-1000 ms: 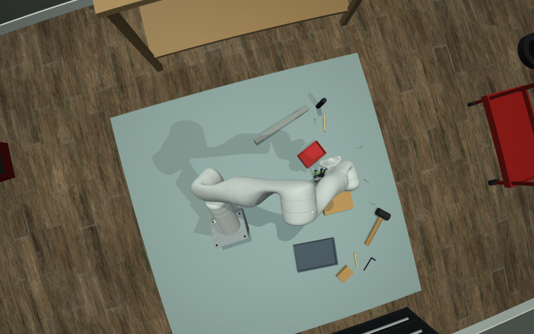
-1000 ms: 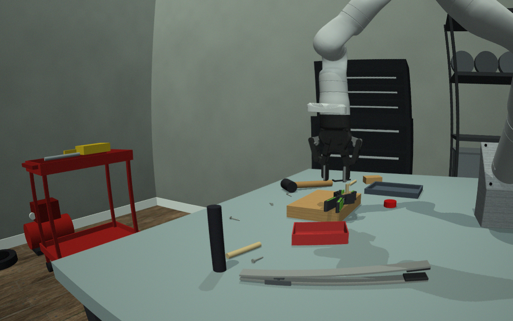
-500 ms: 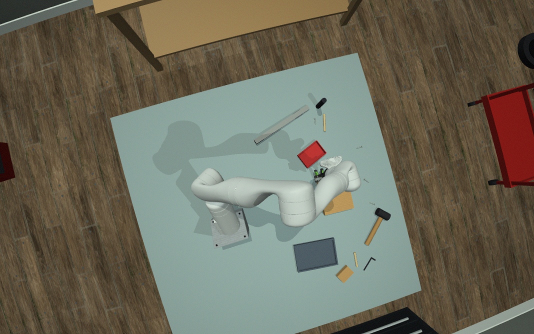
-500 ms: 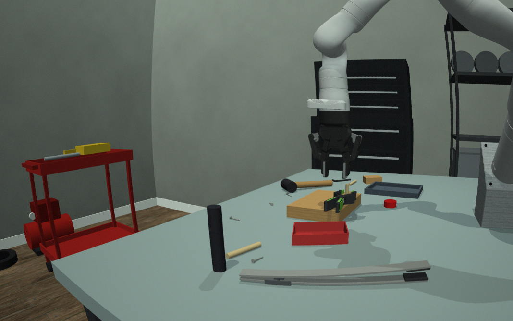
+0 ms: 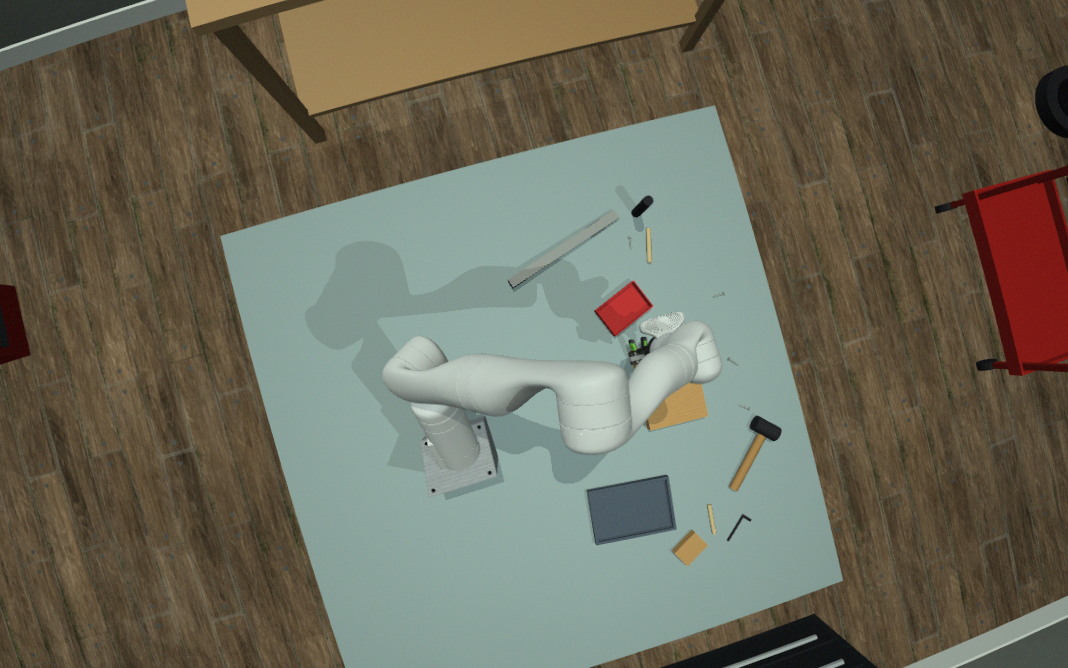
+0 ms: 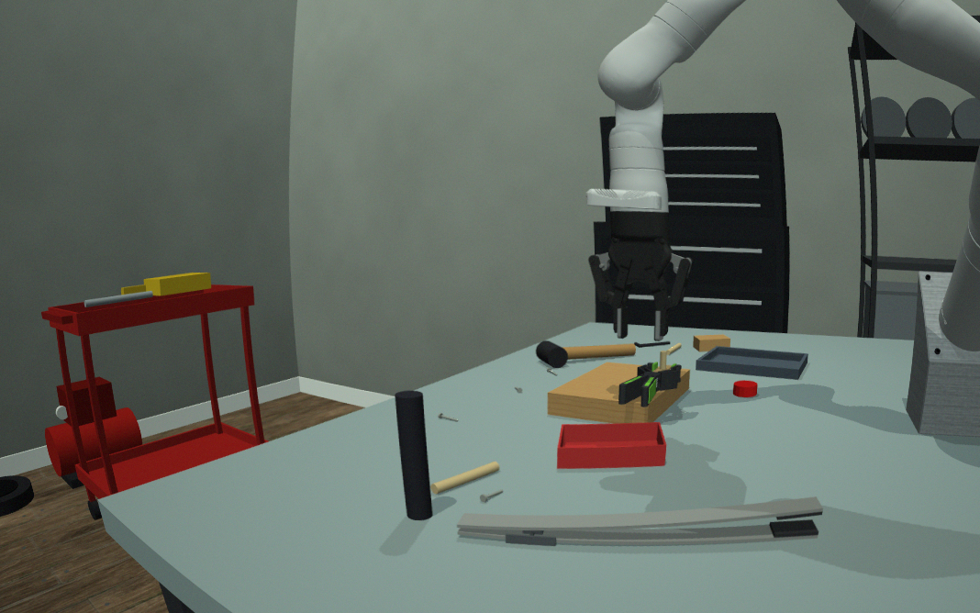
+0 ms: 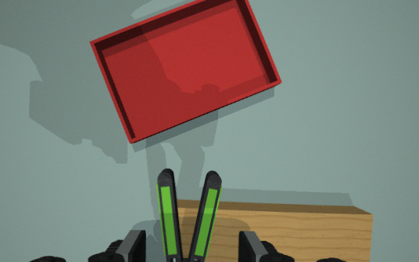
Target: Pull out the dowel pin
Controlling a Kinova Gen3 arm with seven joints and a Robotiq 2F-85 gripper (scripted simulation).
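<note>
Now: the dowel pin 10 cm to the right of my hand and 7 cm below it. The rest, counted from my hand: small wooden block: 10 cm to the right, 9 cm below; red tray: 11 cm to the left, 12 cm below; wooden bench board: 5 cm ahead, 10 cm to the right, 11 cm below.
</note>
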